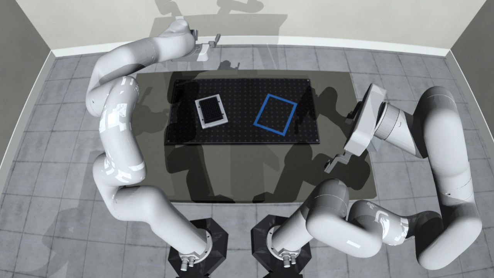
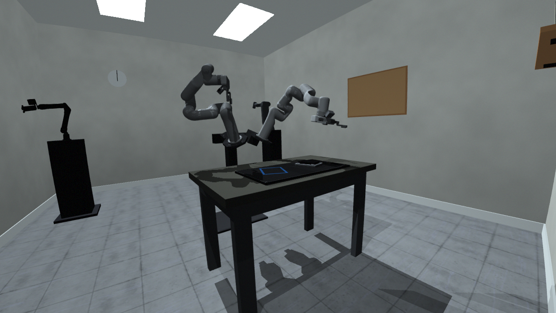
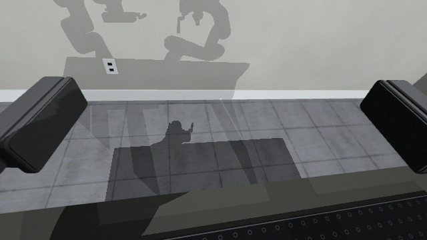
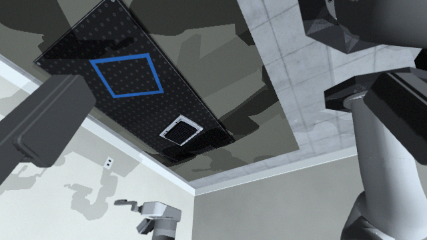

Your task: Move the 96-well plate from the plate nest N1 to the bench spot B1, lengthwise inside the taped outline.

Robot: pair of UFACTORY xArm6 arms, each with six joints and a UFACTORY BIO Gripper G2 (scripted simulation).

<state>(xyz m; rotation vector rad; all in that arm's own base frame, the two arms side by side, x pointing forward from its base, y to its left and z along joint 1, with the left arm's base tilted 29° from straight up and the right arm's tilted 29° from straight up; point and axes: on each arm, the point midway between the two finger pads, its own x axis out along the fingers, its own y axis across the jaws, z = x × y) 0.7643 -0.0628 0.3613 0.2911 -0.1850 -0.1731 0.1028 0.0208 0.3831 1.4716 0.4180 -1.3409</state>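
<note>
Now: left hand 26 cm above the black 96-well plate, 21 cm past it and 3 cm to the left of it. Round my left hand: grey plate nest N1: 27 cm below, 21 cm behind, 3 cm to the right.
</note>
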